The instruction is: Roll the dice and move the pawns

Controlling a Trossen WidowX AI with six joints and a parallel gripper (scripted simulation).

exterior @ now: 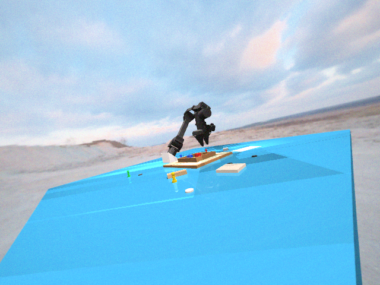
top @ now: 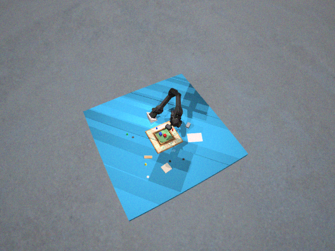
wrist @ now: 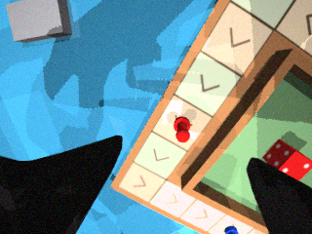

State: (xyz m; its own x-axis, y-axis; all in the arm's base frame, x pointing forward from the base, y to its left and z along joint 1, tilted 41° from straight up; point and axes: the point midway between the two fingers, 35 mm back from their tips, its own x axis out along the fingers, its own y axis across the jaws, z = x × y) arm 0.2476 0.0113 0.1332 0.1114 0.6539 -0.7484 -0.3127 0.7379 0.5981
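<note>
Right now my gripper tip is 4 cm above the red pawn. Round my gripper tip: green tray: 1 cm ahead, 11 cm to the right, 6 cm below; blue pawn: 10 cm behind, 13 cm to the right, 4 cm below; grey block: 3 cm ahead, 18 cm to the left, 6 cm below.
</note>
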